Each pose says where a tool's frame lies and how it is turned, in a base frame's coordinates. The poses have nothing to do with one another.
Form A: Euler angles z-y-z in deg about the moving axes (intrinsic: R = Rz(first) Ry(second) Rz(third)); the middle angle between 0 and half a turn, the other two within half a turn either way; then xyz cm.
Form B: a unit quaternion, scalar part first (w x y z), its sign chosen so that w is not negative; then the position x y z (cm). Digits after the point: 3 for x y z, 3 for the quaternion.
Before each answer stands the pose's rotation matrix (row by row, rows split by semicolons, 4 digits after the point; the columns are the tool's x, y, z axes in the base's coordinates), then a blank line. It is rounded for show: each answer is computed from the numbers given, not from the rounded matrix.
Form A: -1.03 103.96 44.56 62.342 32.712 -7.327
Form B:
-0.1592 0.1821 0.9703; 0.7046 0.7094 -0.0174; -0.6915 0.6809 -0.2412

0.572 0.305 0.726 0.228 62.342 32.712 -7.327
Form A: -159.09 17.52 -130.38 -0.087 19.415 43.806
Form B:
0.3052 -0.9098 -0.2812; 0.9321 0.3459 -0.1074; 0.1950 -0.2293 0.9536

0.807 -0.038 -0.148 0.571 -0.087 19.415 43.806
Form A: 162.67 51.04 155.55 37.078 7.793 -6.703
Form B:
0.4231 0.5196 -0.7423; -0.5656 0.7915 0.2316; 0.7079 0.3218 0.6288

0.843 0.027 -0.430 -0.322 37.078 7.793 -6.703
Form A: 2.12 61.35 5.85 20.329 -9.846 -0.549
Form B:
0.4729 -0.0856 0.8770; 0.1195 0.9923 0.0325; -0.8730 0.0894 0.4795

0.858 0.017 0.510 0.060 20.329 -9.846 -0.549
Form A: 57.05 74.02 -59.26 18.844 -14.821 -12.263
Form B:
0.7978 -0.3002 0.5229; -0.3494 0.4766 0.8067; -0.4914 -0.8263 0.2753

0.798 -0.511 0.318 -0.015 18.844 -14.821 -12.263
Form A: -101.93 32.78 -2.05 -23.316 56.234 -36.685
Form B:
-0.2087 0.9716 -0.1119; -0.8147 -0.2360 -0.5297; -0.5411 -0.0194 0.8408

0.591 0.216 0.182 -0.756 -23.316 56.234 -36.685
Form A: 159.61 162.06 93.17 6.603 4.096 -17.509
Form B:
-0.3972 -0.8711 -0.2887; -0.9176 0.3828 0.1073; 0.0170 0.3075 -0.9514

0.093 0.541 -0.826 -0.126 6.603 4.096 -17.509
